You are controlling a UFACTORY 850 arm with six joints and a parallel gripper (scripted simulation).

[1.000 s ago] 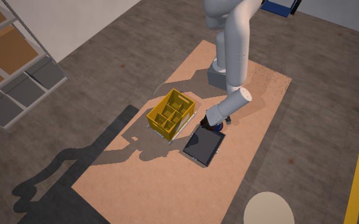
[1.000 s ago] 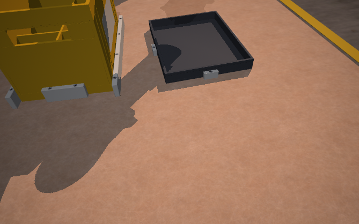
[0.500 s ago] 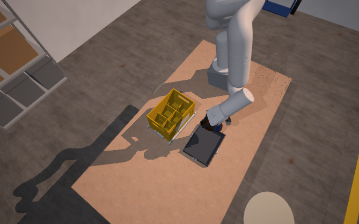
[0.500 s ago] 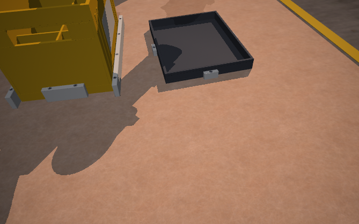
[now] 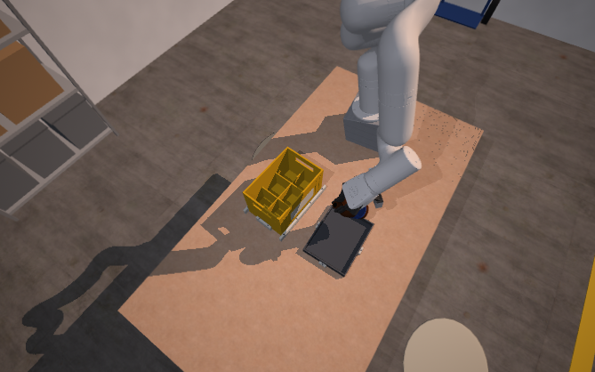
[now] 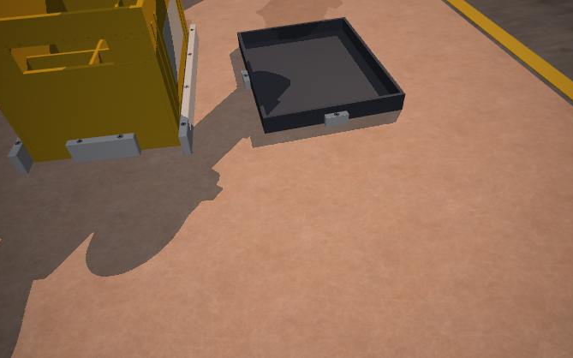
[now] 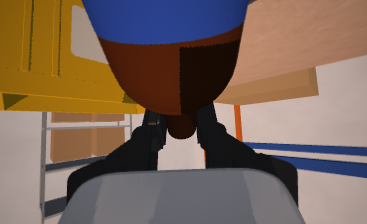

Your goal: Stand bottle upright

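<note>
Right now my hand is 40 mm above the brown bottle, 30 mm to the right of it and 30 mm past it. Round my hand: dark tray: 200 mm below, 40 mm to the left, 30 mm ahead; yellow crate: 240 mm to the right, 120 mm below, 30 mm ahead.
</note>
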